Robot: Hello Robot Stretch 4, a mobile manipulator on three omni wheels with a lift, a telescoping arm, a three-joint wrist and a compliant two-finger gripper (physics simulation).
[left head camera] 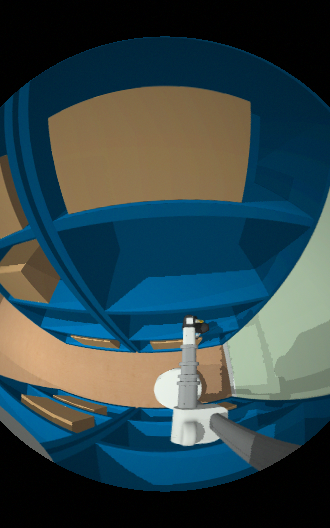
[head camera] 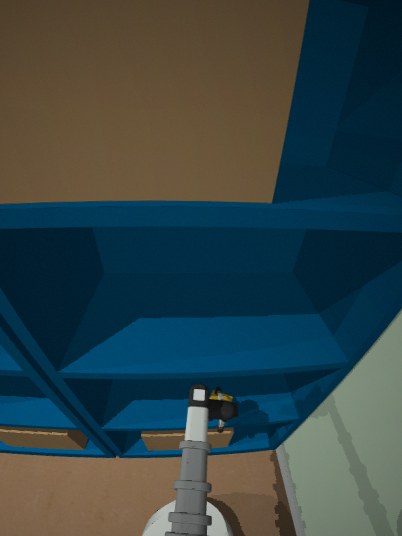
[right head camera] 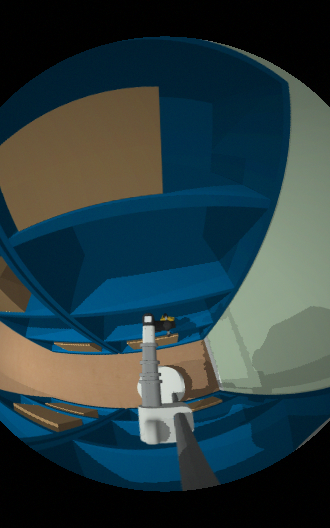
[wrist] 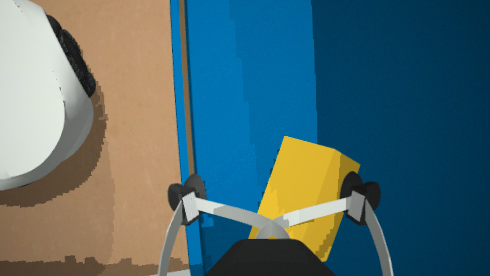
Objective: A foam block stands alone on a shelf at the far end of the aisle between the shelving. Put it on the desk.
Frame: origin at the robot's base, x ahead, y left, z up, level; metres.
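Where they show: gripper, fingertip midpoint: [wrist: 271, 189]; robot's base, origin of the base link: [left head camera: 176, 387] [right head camera: 161, 385].
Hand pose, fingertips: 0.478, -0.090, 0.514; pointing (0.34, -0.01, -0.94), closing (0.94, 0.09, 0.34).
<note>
Each offset is from my fingertips to the top centre of the thing, as dx, dy, dz. Level surfaces: height alone.
The yellow foam block {+0.022, -0.003, +0.062} [wrist: 300, 175] [head camera: 226, 398] [right head camera: 170, 318] lies at a slant on a low blue shelf {dz -0.008} [wrist: 215, 75] [head camera: 145, 410]. My gripper [wrist: 271, 189] [head camera: 219, 410] [right head camera: 167, 325] is partly open, pointing down above this shelf. In the wrist view the block shows beneath and between the fingers, off toward the right finger, which overlaps its right edge; whether they touch I cannot tell. The left finger shows over the shelf's front edge. The gripper body hides the block's near end. The desk does not show in these views.
A blue shelf board {dz +0.449} [head camera: 225, 345] runs above the gripper's level. A cardboard box [head camera: 150, 441] lies on the shelf below; a large box {+0.073, +0.234, +1.176} [head camera: 150, 100] stands higher up. A pale green wall [head camera: 370, 400] is at the right. My white base [wrist: 30, 90] stands in the aisle beside the shelving.
</note>
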